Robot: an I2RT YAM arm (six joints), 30 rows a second.
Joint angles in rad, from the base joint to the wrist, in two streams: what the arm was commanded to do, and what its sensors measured. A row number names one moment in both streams.
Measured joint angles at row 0:
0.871, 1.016, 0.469, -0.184, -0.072, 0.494
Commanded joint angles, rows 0 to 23:
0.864, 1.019, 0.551, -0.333, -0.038, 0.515
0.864, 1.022, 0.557, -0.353, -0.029, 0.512
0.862, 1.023, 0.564, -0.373, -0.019, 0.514
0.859, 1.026, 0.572, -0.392, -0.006, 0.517
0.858, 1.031, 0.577, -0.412, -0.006, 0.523
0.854, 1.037, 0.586, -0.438, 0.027, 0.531
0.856, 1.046, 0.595, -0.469, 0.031, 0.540
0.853, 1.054, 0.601, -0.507, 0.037, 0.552
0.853, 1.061, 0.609, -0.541, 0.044, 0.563
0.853, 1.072, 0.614, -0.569, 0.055, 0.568
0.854, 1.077, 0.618, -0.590, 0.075, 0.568
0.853, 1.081, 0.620, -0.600, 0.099, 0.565
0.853, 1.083, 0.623, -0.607, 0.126, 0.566
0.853, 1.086, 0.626, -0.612, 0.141, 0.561
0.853, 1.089, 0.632, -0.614, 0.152, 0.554
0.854, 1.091, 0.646, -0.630, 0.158, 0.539
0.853, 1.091, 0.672, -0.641, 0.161, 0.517
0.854, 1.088, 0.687, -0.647, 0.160, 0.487
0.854, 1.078, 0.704, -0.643, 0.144, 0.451
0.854, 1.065, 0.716, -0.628, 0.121, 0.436
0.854, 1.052, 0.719, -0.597, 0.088, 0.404
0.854, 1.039, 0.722, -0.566, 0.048, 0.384
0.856, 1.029, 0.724, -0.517, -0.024, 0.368
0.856, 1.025, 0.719, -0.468, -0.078, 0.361
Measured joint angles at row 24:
0.857, 1.073, 0.678, -0.583, 0.083, 0.453
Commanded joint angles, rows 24 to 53:
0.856, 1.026, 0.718, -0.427, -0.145, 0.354
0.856, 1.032, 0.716, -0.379, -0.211, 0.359
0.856, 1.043, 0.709, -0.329, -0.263, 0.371
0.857, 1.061, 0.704, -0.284, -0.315, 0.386
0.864, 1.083, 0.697, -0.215, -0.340, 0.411
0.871, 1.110, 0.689, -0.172, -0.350, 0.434
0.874, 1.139, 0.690, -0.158, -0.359, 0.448
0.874, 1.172, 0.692, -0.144, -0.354, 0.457
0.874, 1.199, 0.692, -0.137, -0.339, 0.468
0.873, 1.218, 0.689, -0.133, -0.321, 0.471
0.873, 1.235, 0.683, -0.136, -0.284, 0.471
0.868, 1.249, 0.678, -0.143, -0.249, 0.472
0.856, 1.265, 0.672, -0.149, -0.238, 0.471
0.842, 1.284, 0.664, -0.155, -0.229, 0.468
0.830, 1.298, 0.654, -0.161, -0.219, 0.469
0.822, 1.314, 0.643, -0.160, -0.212, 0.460
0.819, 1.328, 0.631, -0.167, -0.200, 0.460
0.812, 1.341, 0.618, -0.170, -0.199, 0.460
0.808, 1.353, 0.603, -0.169, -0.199, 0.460
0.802, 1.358, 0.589, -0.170, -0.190, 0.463
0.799, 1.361, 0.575, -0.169, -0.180, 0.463
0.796, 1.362, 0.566, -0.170, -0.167, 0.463
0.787, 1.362, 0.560, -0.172, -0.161, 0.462
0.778, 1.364, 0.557, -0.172, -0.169, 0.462
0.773, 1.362, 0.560, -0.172, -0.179, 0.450
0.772, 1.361, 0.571, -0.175, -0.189, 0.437
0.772, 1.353, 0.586, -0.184, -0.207, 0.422
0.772, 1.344, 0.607, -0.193, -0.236, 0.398
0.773, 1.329, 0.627, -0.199, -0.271, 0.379
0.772, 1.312, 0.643, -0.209, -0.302, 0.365
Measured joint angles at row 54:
0.781, 1.334, 0.609, -0.141, -0.260, 0.450
